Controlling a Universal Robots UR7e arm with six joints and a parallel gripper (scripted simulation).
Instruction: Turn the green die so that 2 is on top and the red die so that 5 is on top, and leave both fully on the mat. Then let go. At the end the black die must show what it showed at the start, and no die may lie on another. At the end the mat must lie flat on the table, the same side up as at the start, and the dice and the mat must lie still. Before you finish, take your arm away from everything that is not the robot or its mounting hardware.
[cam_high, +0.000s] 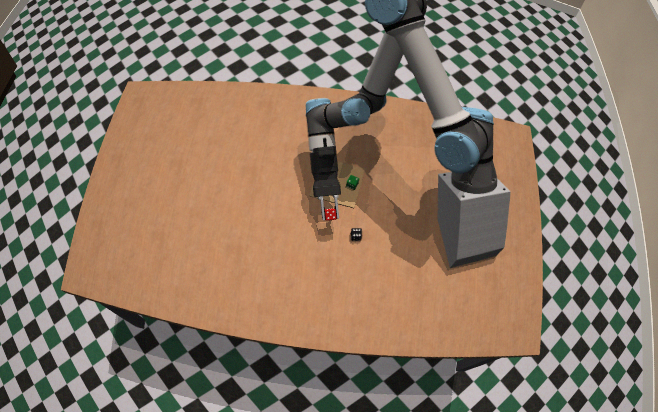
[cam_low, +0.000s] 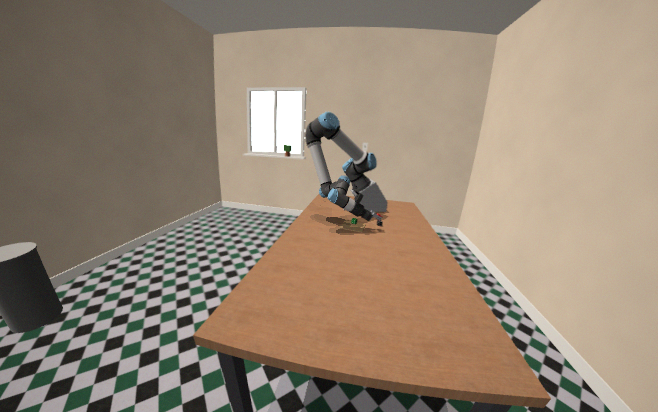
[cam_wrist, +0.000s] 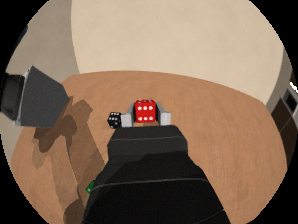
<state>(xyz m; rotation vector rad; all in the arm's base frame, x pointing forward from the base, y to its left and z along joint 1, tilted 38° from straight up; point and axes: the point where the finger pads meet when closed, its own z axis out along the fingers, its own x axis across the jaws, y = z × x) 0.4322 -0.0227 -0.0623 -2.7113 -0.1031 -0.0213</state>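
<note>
Right now my hand is 80 mm past the black die, 40 mm to the right of it and 70 mm above it. The rest, counted from my hand: green die 80 mm behind, 120 mm to the right, 70 mm below; tan mat 40 mm behind, 140 mm to the right, 80 mm below; red die right at my hand.
</note>
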